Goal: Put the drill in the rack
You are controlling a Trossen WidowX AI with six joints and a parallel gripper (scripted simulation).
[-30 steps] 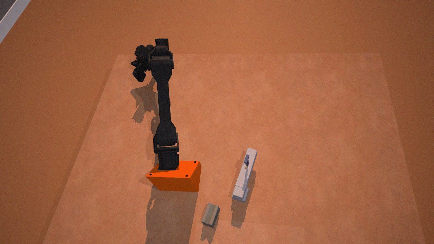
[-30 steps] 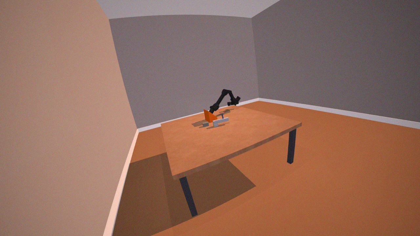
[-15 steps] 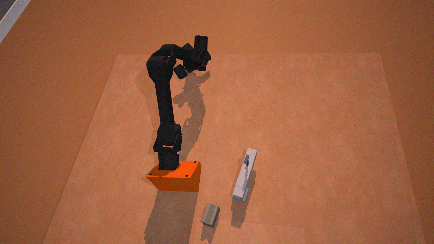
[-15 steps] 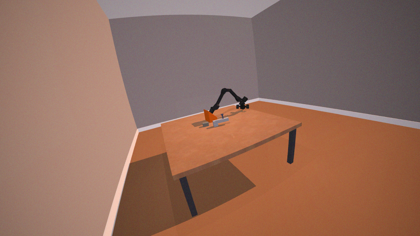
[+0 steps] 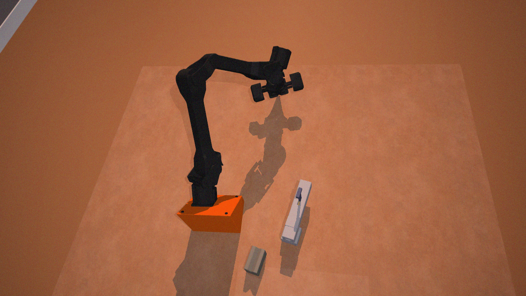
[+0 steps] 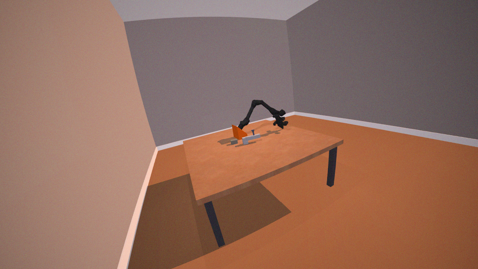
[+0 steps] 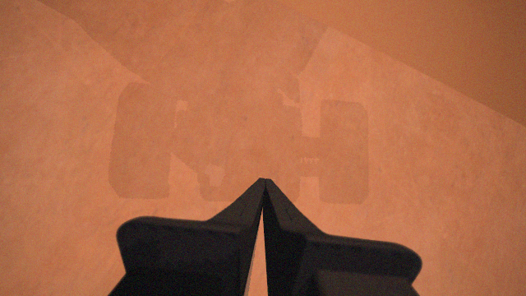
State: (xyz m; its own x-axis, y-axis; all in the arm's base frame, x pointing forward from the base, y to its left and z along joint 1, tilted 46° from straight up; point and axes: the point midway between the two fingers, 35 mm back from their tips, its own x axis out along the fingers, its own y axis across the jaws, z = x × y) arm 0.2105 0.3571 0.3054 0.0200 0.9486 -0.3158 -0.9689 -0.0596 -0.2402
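The blue-grey key lies 47 cm to the right of my gripper tip, 9 cm above it and 8 cm ahead of it. Also, from my gripper tip: grooved block (64 cm to the right, 5 cm behind, 1 cm above); then pale grey fixture (50 cm to the right, 7 cm ahead, 4 cm above).
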